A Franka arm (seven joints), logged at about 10 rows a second.
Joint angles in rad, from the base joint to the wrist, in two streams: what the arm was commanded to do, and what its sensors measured. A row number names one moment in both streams.
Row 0, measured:
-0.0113 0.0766 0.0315 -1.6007 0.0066 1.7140 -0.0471
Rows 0 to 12, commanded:
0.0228 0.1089 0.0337 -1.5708 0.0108 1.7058 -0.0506
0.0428 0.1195 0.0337 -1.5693 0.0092 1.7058 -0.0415
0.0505 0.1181 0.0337 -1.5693 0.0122 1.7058 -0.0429
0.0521 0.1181 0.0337 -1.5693 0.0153 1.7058 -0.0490
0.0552 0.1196 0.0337 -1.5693 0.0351 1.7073 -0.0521
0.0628 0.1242 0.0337 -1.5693 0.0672 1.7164 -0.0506
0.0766 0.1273 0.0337 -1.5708 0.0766 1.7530 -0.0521
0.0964 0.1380 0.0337 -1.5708 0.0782 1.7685 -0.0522
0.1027 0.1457 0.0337 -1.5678 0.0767 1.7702 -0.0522
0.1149 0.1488 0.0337 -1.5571 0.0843 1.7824 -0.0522
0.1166 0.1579 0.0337 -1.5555 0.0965 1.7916 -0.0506
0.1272 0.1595 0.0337 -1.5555 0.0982 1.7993 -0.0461
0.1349 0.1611 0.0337 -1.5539 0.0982 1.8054 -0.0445
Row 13, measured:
0.1238 0.1433 0.0350 -1.5858 0.0807 1.8062 -0.0477
